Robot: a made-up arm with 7 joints.
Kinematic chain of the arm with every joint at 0, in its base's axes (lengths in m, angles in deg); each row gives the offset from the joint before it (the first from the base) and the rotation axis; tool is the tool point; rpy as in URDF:
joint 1: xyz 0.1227 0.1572 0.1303 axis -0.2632 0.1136 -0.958
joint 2: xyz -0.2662 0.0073 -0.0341 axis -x
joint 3: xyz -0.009 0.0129 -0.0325 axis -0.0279 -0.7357 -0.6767
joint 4: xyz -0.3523 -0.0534 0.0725 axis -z
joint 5: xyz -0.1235 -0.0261 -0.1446 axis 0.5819 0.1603 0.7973
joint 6: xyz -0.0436 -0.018 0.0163 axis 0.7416 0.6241 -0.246
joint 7: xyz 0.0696 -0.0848 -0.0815 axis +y
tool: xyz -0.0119 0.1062 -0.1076 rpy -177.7 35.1 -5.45
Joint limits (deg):
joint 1: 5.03..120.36
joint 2: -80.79..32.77
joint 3: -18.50..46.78
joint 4: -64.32..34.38
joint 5: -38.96..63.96
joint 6: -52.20..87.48
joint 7: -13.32..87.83
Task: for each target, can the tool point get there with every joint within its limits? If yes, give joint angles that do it. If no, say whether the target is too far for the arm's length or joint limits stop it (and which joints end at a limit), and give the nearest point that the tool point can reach.
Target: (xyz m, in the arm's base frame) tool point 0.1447 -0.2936 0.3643
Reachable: no: joint limits stop it (at a limit: joint 1, joint 2, joint 3, joint 4, joint 5, joint 6) | nearest point -0.3715 -0.0483 0.1544 | short by 0.609 m
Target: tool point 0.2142 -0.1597 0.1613
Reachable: no: joint limits stop it (at a limit: joint 1, joint 2, joint 3, joint 4, joint 5, joint 6) | nearest point -0.3582 -0.0167 0.1463 | short by 0.590 m
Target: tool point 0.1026 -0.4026 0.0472
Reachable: no: joint limits stop it (at a limit: joint 1, joint 3, joint 4, joint 5, joint 6) | nearest point -0.3779 -0.0610 0.0775 | short by 0.590 m
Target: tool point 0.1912 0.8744 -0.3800
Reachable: yes | joints 96.68 -28.52 18.47 -19.97 43.00 12.73 32.58
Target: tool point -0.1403 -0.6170 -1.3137
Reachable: no: too far | nearest point -0.3962 0.0490 -0.4075 | short by 1.153 m
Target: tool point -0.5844 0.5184 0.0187
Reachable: yes | joints 48.93 18.18 -4.14 -32.06 6.00 -14.05 50.81
